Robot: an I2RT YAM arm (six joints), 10 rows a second.
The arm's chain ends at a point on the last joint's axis. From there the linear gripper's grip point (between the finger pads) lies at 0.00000 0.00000 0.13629 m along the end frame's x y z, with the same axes.
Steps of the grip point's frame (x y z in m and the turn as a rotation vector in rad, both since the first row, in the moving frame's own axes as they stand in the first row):
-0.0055, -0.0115, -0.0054, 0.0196, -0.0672, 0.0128
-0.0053, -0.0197, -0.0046, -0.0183, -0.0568, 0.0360
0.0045, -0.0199, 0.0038, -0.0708, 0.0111, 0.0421
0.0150, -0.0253, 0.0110, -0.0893, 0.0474, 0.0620
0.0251, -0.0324, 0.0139, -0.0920, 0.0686, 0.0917
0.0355, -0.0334, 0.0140, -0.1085, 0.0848, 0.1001
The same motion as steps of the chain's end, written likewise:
0.0036, -0.0088, -0.0051, 0.0196, -0.0672, 0.0128
0.0025, -0.0221, -0.0044, -0.0183, -0.0568, 0.0360
0.0032, -0.0296, 0.0041, -0.0708, 0.0111, 0.0421
0.0089, -0.0376, 0.0117, -0.0893, 0.0474, 0.0620
0.0164, -0.0453, 0.0148, -0.0920, 0.0686, 0.0917
0.0247, -0.0487, 0.0153, -0.1085, 0.0848, 0.1001

